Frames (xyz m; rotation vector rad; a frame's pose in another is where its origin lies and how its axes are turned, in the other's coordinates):
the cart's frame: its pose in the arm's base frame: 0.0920 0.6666 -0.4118 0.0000 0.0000 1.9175
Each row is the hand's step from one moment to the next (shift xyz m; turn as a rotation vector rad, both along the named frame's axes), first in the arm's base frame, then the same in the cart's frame.
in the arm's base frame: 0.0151 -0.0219 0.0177 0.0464 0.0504 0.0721
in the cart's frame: -0.0257 -0.0068 0.0177 0.0316 -0.0608 0.0721
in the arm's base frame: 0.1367 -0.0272 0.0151 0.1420 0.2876 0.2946
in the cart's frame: -0.0720 -0.1193 0.0151 0.2222 -0.2313 0.2946
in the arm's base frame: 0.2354 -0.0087 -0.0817 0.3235 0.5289 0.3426
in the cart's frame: -0.0882 -0.2184 -0.0817 0.3875 -0.4840 0.3426
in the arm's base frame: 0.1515 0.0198 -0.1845 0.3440 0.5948 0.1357
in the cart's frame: -0.0329 -0.1492 -0.1845 0.4425 -0.5256 0.1357
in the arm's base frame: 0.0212 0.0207 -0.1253 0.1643 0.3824 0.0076
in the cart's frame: 0.0123 -0.0270 -0.1253 0.3038 -0.2845 0.0076
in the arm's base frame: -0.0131 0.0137 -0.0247 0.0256 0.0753 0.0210
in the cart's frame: 0.0173 0.0077 -0.0247 0.0621 -0.0497 0.0210
